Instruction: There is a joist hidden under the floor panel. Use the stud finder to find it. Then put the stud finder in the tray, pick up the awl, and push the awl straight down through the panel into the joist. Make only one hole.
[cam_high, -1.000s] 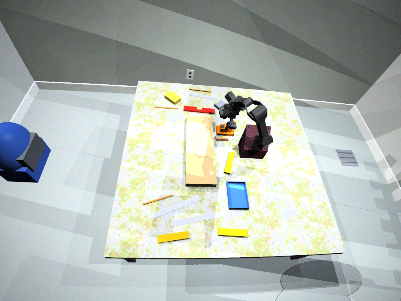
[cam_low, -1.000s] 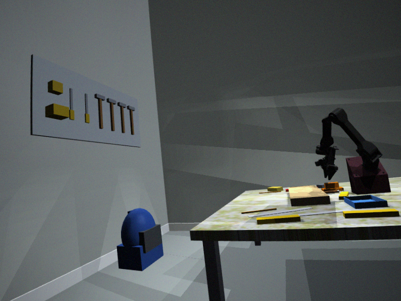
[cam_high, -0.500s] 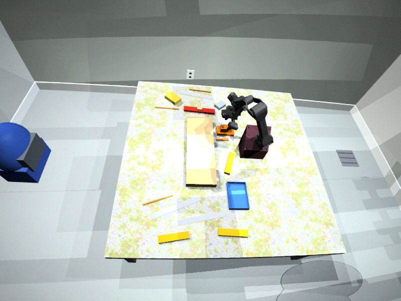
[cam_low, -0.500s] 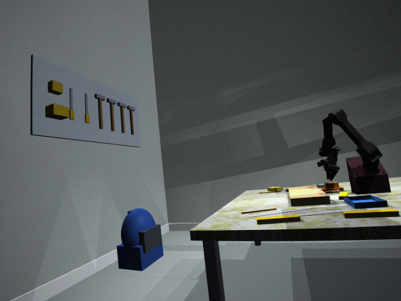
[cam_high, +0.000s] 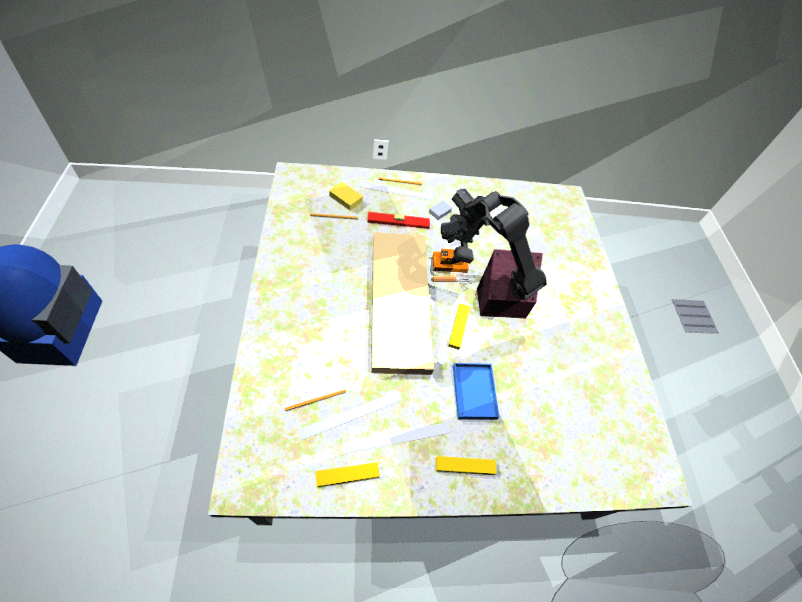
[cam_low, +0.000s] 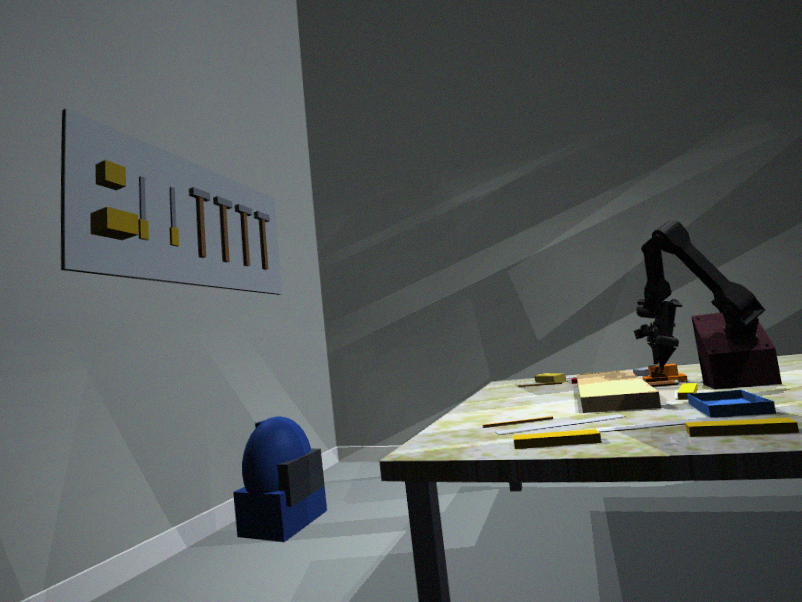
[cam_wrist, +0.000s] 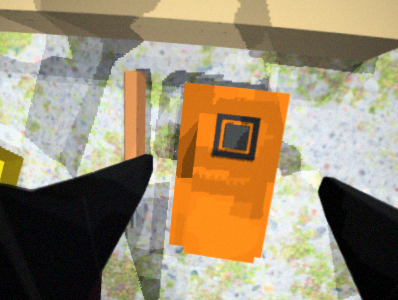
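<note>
The orange stud finder lies 1 cm below my gripper tip. Also, from my gripper tip: square indicator light (2 cm ahead); then red level (20 cm to the right, 15 cm ahead, 4 cm below); then awl (7 cm to the left, 5 cm below, 1 cm behind).
</note>
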